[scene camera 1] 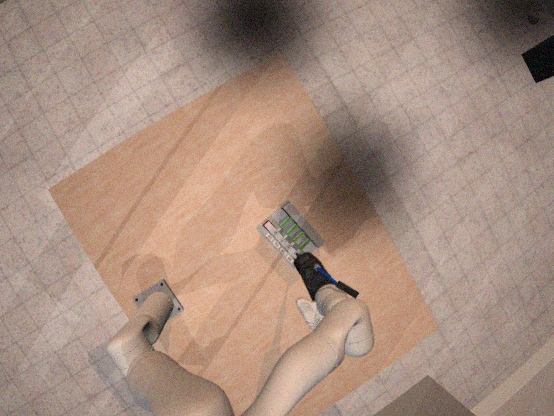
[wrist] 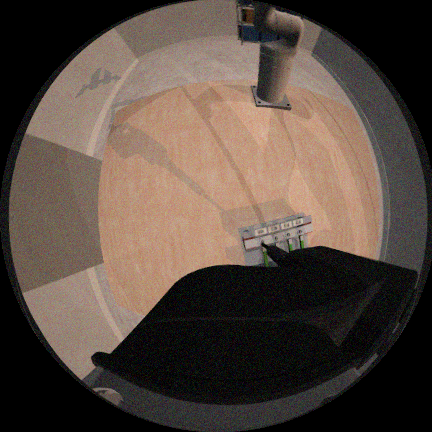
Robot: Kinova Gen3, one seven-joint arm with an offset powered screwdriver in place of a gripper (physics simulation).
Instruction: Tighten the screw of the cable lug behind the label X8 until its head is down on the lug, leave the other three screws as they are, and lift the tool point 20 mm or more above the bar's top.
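Places are measured from the arm's base along level axes (x left, y up, z ahead), in millimetres.
Pixels of known places: hand, its tool point: (scene camera 1: pixel 296 253) (wrist: pixel 261 243); arm's base, origin of its link: (scene camera 1: pixel 159 305) (wrist: pixel 269 94).
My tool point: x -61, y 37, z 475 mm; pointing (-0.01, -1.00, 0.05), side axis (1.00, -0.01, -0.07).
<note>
For each thing: its top centre in the pictures, then the offset to it from my tool point. "spot": a spot on its surface instead. Level surfaces: height alone.
- end label, centre of its top: (wrist: pixel 260 231) (scene camera 1: pixel 289 258) dx -4, dy -6, dz -27 mm
- black screwdriver, centre of its top: (wrist: pixel 271 251) dx +0, dy +64, dz -2 mm
- grey raised strip, a spot on its surface: (scene camera 1: pixel 306 224) spot: dx +69, dy +0, dz +73 mm
- wooden table, height of its surface: dy -48 mm
A grey terminal block with a light metal bar (scene camera 1: pixel 268 226) (wrist: pixel 253 242) stands on the wooden table. Four white labels run along its edge; their print is too blurred to read surely. The end label (scene camera 1: pixel 290 259) (wrist: pixel 260 231) is nearest the tool. Green cable pieces (scene camera 1: pixel 299 239) (wrist: pixel 266 257) run from the lugs. My black screwdriver (scene camera 1: pixel 297 257) (wrist: pixel 264 244) has its tip at the lug behind that end label, apparently on or just above it. The tip hides this lug's screw. The other screws show as small dots (wrist: pixel 288 234) along the bar. Head heights cannot be told.
A grey base plate (scene camera 1: pixel 177 302) (wrist: pixel 271 105) carries the arm's base at the table's far side in the wrist view. A grey raised strip (scene camera 1: pixel 306 224) lines the block's back. The wooden table (scene camera 1: pixel 150 200) (wrist: pixel 165 210) has tiled floor around it.
</note>
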